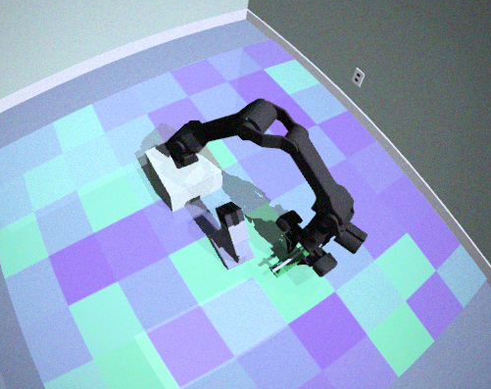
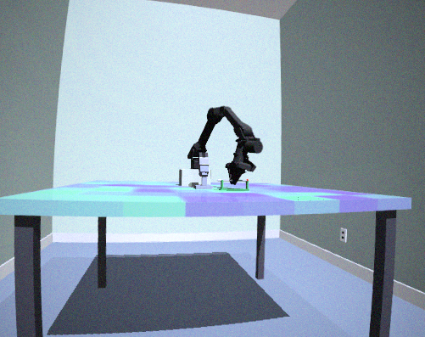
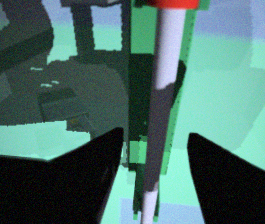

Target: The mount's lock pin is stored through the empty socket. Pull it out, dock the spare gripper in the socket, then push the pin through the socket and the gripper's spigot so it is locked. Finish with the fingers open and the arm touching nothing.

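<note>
Now: gripper tip 1 cm to the right of the green rack. Round my gripper tip: spare gripper 12 cm behind, 12 cm to the right, 9 cm above; then grey mount 10 cm behind, 12 cm to the right, 3 cm above.
</note>
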